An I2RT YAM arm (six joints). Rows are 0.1 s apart.
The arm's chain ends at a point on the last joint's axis. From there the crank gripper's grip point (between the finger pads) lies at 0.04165 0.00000 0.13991 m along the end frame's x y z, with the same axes.
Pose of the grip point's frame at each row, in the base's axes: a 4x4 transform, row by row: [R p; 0 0 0 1], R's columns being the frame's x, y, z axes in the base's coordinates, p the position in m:
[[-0.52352, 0.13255, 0.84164, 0.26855], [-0.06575, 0.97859, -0.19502, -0.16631], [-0.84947, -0.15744, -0.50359, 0.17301], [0, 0, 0, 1]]
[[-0.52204, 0.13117, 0.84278, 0.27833], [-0.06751, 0.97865, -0.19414, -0.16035], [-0.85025, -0.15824, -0.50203, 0.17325], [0, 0, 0, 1]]
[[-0.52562, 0.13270, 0.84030, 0.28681], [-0.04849, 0.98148, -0.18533, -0.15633], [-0.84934, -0.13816, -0.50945, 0.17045], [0, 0, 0, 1]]
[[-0.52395, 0.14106, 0.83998, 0.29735], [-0.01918, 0.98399, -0.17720, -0.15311], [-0.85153, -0.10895, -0.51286, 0.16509], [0, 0, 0, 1]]
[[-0.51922, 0.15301, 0.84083, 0.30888], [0.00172, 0.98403, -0.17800, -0.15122], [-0.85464, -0.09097, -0.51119, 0.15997], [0, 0, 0, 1]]
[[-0.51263, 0.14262, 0.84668, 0.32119], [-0.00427, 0.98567, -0.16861, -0.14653], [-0.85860, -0.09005, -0.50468, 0.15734], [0, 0, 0, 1]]
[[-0.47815, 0.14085, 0.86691, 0.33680], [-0.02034, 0.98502, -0.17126, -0.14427], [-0.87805, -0.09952, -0.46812, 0.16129], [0, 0, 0, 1]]
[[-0.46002, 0.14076, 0.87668, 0.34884], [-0.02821, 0.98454, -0.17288, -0.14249], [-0.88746, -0.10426, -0.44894, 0.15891], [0, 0, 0, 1]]
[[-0.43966, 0.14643, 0.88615, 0.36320], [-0.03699, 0.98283, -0.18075, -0.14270], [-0.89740, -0.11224, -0.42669, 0.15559], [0, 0, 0, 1]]
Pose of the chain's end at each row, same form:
[[-0.52352, 0.13255, 0.84164, 0.17260], [-0.06575, 0.97859, -0.19502, -0.13629], [-0.84947, -0.15744, -0.50359, 0.27885], [0, 0, 0, 1]]
[[-0.52204, 0.13117, 0.84278, 0.18216], [-0.06751, 0.97865, -0.19414, -0.13038], [-0.85025, -0.15824, -0.50203, 0.27890], [0, 0, 0, 1]]
[[-0.52562, 0.13270, 0.84030, 0.19114], [-0.04849, 0.98148, -0.18533, -0.12838], [-0.84934, -0.13816, -0.50945, 0.27710], [0, 0, 0, 1]]
[[-0.52395, 0.14106, 0.83998, 0.20165], [-0.01918, 0.98399, -0.17720, -0.12752], [-0.85153, -0.10895, -0.51286, 0.27231], [0, 0, 0, 1]]
[[-0.51922, 0.15301, 0.84083, 0.21286], [0.00172, 0.98403, -0.17800, -0.12639], [-0.85464, -0.09097, -0.51119, 0.26709], [0, 0, 0, 1]]
[[-0.51263, 0.14262, 0.84668, 0.22408], [-0.00427, 0.98567, -0.16861, -0.12276], [-0.85860, -0.09005, -0.50468, 0.26371], [0, 0, 0, 1]]
[[-0.47815, 0.14085, 0.86691, 0.23543], [-0.02034, 0.98502, -0.17126, -0.11946], [-0.87805, -0.09952, -0.46812, 0.26336], [0, 0, 0, 1]]
[[-0.46002, 0.14076, 0.87668, 0.24534], [-0.02821, 0.98454, -0.17288, -0.11713], [-0.88746, -0.10426, -0.44894, 0.25868], [0, 0, 0, 1]]
[[-0.43966, 0.14643, 0.88615, 0.25753], [-0.03699, 0.98283, -0.18075, -0.11587], [-0.89740, -0.11224, -0.42669, 0.25266], [0, 0, 0, 1]]

